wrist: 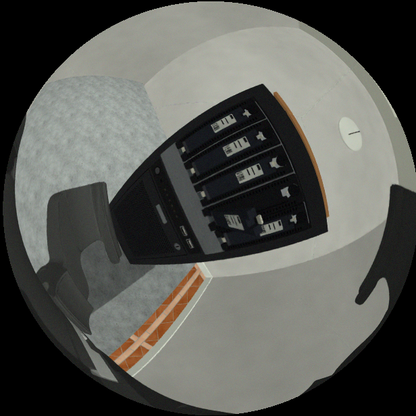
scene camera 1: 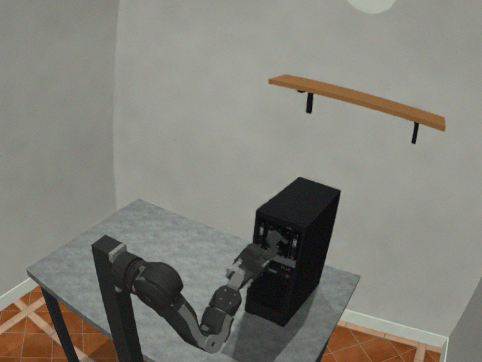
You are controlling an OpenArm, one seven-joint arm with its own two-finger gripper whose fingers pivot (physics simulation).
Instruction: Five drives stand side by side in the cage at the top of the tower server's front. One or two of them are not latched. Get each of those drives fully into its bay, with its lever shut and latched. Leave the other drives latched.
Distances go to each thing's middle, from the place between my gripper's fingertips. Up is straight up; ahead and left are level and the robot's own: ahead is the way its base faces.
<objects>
I see the drive lever [wrist: 240, 219] 70 mm ahead of my hand, 30 mm below it and 20 mm to the right of it. Also, from my hand: black tower server [scene camera 1: 309, 207]: 260 mm ahead, 160 mm below, 10 mm to the right.
</objects>
